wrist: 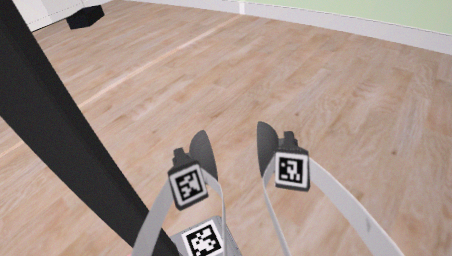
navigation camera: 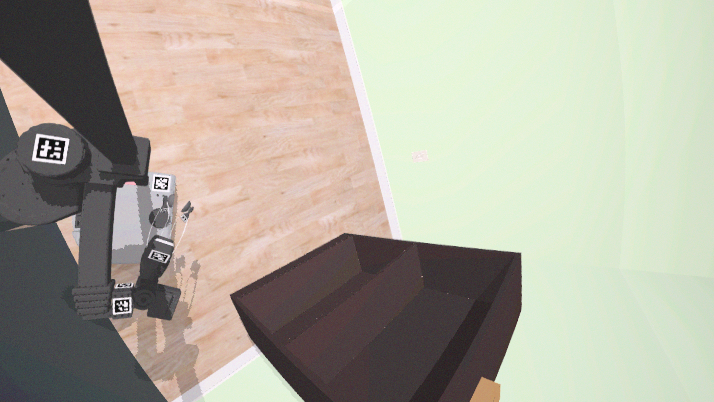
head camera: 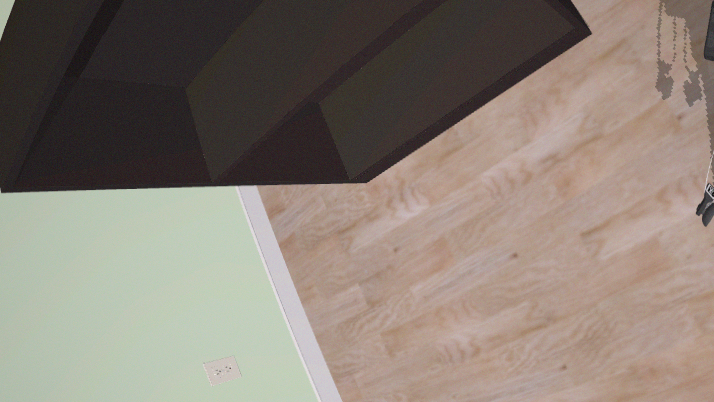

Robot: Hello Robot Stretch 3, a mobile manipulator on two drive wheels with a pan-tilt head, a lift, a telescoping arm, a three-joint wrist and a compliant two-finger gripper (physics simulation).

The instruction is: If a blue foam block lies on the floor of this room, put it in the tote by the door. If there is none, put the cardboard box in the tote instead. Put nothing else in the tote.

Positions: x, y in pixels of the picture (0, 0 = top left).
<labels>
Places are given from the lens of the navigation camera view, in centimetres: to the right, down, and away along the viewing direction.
gripper (navigation camera: 181, 198): -52, -1, 63
dark shelf unit (navigation camera: 457, 329): 41, 53, 90
</labels>
